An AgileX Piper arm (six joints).
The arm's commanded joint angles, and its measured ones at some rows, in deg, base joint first. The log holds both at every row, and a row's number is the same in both.
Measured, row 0:
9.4 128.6 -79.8 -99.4 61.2 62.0
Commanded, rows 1 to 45:
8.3 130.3 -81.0 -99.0 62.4 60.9
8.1 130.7 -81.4 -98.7 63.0 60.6
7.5 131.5 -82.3 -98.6 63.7 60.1
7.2 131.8 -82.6 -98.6 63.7 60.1
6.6 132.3 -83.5 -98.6 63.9 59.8
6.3 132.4 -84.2 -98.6 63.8 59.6
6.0 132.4 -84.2 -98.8 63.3 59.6
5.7 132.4 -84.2 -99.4 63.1 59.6
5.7 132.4 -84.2 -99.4 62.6 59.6
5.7 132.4 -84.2 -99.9 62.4 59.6
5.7 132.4 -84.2 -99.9 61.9 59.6
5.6 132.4 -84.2 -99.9 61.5 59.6
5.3 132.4 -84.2 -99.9 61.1 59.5
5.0 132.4 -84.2 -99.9 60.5 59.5
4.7 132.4 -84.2 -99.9 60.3 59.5
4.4 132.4 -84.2 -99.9 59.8 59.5
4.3 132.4 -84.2 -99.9 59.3 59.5
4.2 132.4 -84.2 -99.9 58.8 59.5
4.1 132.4 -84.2 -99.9 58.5 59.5
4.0 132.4 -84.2 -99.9 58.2 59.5
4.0 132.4 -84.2 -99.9 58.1 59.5
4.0 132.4 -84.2 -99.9 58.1 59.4
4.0 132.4 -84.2 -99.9 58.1 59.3
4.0 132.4 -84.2 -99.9 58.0 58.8
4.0 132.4 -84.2 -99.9 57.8 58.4
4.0 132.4 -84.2 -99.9 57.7 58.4
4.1 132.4 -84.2 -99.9 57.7 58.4
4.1 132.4 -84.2 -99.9 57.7 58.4
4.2 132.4 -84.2 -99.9 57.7 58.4
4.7 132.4 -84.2 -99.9 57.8 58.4
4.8 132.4 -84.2 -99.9 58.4 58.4
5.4 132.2 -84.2 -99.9 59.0 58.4
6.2 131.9 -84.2 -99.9 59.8 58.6
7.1 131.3 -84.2 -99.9 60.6 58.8
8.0 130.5 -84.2 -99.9 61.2 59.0
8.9 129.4 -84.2 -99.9 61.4 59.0
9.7 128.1 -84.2 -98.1 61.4 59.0
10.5 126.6 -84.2 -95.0 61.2 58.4
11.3 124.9 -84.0 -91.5 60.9 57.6
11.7 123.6 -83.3 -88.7 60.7 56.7
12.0 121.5 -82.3 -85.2 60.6 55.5
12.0 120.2 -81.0 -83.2 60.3 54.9
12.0 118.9 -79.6 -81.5 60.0 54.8
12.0 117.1 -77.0 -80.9 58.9 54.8
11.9 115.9 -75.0 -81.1 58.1 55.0
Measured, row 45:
12.2 120.7 -81.0 -85.8 59.5 55.9
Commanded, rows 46 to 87:
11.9 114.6 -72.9 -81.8 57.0 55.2
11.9 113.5 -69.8 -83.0 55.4 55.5
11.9 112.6 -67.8 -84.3 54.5 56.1
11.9 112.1 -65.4 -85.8 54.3 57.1
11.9 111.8 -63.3 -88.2 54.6 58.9
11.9 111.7 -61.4 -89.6 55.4 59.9
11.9 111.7 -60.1 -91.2 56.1 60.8
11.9 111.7 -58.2 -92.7 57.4 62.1
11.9 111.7 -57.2 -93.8 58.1 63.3
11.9 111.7 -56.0 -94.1 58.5 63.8
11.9 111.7 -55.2 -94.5 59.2 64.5
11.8 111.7 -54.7 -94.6 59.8 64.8
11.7 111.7 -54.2 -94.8 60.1 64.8
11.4 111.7 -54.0 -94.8 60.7 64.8
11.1 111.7 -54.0 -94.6 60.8 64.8
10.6 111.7 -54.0 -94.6 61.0 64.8
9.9 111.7 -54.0 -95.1 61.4 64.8
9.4 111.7 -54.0 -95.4 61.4 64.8
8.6 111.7 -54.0 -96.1 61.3 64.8
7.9 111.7 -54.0 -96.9 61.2 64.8
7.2 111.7 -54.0 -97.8 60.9 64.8
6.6 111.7 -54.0 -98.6 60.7 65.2
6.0 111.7 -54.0 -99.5 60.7 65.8
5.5 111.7 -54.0 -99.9 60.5 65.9
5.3 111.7 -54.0 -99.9 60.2 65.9
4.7 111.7 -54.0 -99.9 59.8 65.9
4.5 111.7 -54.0 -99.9 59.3 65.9
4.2 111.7 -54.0 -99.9 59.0 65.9
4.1 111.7 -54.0 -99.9 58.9 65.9
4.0 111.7 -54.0 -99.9 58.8 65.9
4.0 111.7 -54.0 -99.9 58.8 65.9
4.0 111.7 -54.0 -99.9 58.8 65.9
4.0 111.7 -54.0 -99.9 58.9 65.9
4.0 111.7 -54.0 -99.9 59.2 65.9
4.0 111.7 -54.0 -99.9 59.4 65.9
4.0 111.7 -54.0 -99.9 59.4 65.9
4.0 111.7 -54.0 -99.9 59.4 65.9
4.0 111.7 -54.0 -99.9 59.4 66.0
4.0 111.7 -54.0 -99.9 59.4 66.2
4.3 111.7 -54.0 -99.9 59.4 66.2
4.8 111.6 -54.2 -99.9 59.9 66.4
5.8 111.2 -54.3 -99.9 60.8 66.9
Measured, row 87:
4.4 112.4 -54.3 -99.2 58.8 65.8
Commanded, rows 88 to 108:
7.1 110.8 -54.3 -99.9 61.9 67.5
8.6 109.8 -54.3 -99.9 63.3 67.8
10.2 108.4 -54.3 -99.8 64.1 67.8
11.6 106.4 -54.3 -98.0 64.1 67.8
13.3 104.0 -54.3 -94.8 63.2 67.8
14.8 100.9 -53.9 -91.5 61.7 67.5
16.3 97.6 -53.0 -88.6 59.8 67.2
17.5 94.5 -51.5 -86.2 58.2 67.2
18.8 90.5 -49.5 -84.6 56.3 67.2
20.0 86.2 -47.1 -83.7 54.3 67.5
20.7 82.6 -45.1 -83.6 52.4 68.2
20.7 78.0 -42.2 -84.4 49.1 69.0
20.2 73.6 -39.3 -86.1 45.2 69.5
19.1 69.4 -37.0 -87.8 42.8 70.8
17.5 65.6 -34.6 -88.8 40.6 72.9
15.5 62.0 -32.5 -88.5 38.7 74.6
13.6 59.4 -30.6 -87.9 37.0 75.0
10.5 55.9 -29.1 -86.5 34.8 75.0
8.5 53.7 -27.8 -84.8 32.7 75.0
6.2 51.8 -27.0 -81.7 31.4 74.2
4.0 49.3 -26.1 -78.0 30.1 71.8
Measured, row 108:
11.4 57.6 -30.1 -85.9 36.2 73.8
